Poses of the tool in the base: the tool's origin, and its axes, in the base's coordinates. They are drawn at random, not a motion.
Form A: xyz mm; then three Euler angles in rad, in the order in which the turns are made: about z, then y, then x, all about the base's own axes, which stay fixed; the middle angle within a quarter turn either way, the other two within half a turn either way.
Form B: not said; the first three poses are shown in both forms.
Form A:
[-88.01 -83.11 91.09 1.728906 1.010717 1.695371]
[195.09 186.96 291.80 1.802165 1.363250 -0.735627]
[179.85 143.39 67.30 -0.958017 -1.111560 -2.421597]
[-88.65 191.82 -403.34 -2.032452 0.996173 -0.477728]
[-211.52 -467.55 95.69 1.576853 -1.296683 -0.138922]
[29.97 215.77 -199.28 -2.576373 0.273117 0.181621]
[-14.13 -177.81 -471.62 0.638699 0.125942 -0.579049]
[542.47 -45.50 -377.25 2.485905 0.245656 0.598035]
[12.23 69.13 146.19 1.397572 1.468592 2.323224]
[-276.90 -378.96 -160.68 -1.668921 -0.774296 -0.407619]
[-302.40 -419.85 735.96 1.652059 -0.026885 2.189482]
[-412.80 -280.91 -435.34 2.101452 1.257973 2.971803]
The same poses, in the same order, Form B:
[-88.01 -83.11 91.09 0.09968 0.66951 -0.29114 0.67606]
[195.09 186.96 291.80 0.62743 0.28759 0.58387 0.42746]
[179.85 143.39 67.30 0.49316 -0.61989 -0.53137 0.30029]
[-88.65 191.82 -403.34 0.35337 -0.50406 0.06773 -0.78515]
[-211.52 -467.55 95.69 0.53084 -0.46626 -0.38544 0.59351]
[29.97 215.77 -199.28 0.28698 -0.10514 0.12408 -0.94403]
[-14.13 -177.81 -471.62 0.91376 -0.25159 0.14671 0.28323]
[542.47 -45.50 -377.25 0.27123 0.20499 -0.23909 0.90953]
[12.23 69.13 146.19 0.16935 -0.69290 0.23398 -0.66065]
[-276.90 -378.96 -160.68 0.66562 0.14808 -0.38717 -0.62058]
[-302.40 -419.85 735.96 0.31938 0.59785 -0.65761 0.32882]
[-412.80 -280.91 -435.34 0.47463 -0.44368 0.67439 -0.35081]

